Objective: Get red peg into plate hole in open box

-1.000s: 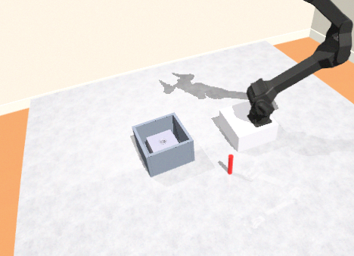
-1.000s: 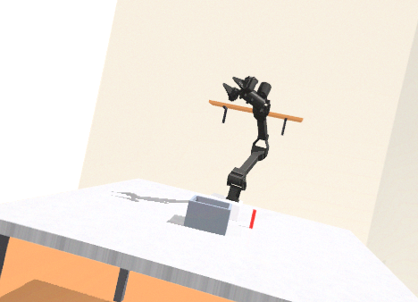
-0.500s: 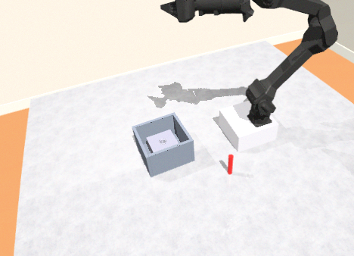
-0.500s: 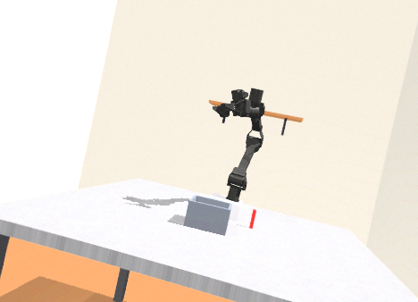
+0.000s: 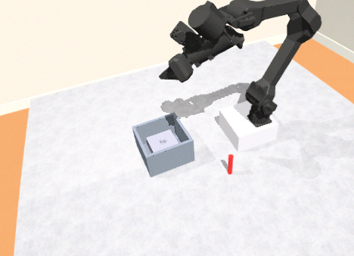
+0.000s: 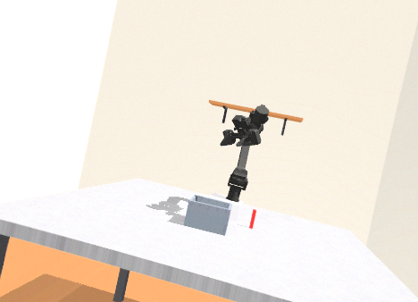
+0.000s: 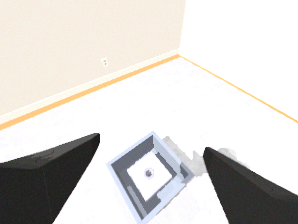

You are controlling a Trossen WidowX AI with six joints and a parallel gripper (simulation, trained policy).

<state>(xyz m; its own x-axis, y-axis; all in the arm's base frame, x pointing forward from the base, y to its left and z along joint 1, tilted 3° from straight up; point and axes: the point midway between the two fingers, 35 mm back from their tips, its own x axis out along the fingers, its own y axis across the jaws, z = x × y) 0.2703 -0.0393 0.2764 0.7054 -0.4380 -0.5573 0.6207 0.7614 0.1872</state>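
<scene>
Right now my gripper tip is 290 mm above the red peg, 160 mm to the right of it and 130 mm past it. The rest, counted from my gripper tip: grey box 300 mm below, 40 mm ahead, 10 mm to the right.
</scene>
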